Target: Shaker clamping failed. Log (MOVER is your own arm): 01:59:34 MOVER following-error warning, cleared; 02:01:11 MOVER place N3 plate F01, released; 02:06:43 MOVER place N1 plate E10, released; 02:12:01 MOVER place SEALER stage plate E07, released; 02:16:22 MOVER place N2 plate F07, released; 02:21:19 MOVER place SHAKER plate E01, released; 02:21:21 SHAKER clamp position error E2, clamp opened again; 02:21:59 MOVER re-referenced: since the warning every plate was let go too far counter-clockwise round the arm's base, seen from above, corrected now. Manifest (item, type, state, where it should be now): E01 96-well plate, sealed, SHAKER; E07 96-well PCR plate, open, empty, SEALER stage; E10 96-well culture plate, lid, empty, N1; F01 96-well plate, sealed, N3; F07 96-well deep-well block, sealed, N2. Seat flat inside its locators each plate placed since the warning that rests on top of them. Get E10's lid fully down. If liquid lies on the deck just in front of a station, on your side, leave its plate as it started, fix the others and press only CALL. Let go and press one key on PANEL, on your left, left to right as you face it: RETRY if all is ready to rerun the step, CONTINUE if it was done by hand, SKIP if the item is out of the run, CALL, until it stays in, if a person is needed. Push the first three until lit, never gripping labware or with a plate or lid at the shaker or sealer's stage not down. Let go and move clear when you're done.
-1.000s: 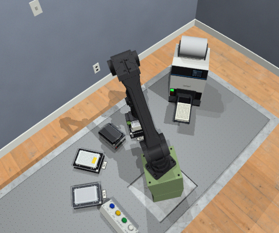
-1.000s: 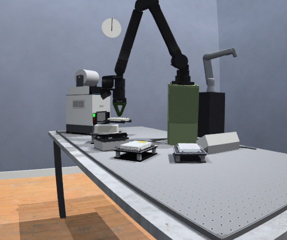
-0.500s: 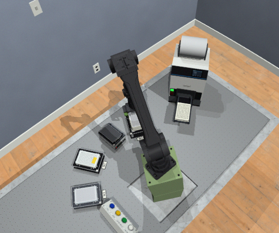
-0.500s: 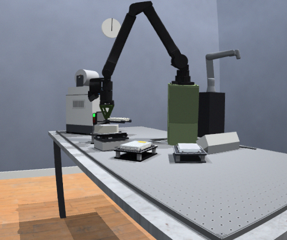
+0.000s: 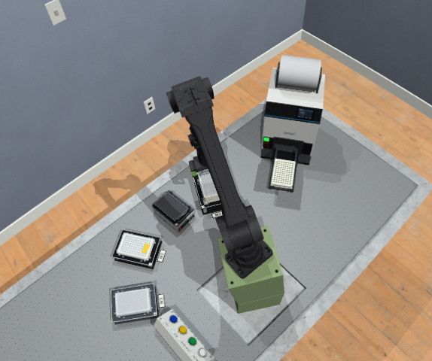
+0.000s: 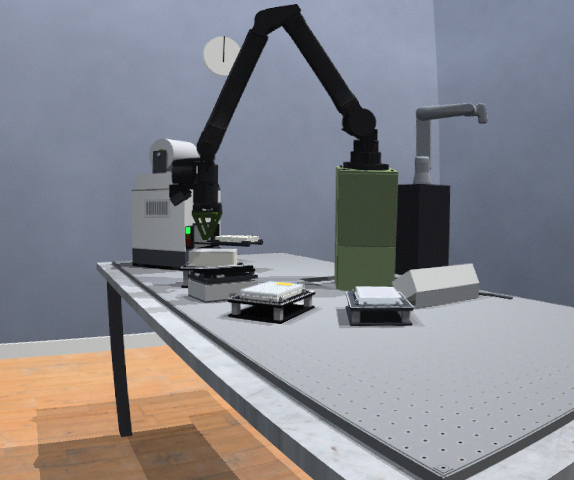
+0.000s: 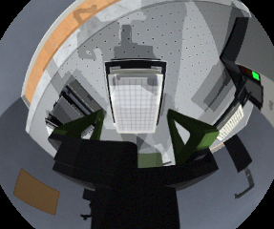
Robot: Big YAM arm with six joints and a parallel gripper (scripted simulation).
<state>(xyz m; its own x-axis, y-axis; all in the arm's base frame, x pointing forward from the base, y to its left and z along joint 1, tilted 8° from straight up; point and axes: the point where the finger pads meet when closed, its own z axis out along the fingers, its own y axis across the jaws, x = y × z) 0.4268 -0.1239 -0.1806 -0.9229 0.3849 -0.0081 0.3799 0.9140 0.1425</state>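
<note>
Right now the dark sealed plate is 19 cm to the left of my hand, 7 cm below it and 1 cm ahead of it. Round my hand: white deep-well block: 6 cm below, 1 cm to the left, 1 cm behind; then film roll: 46 cm to the right, 26 cm above, 1 cm ahead.
</note>
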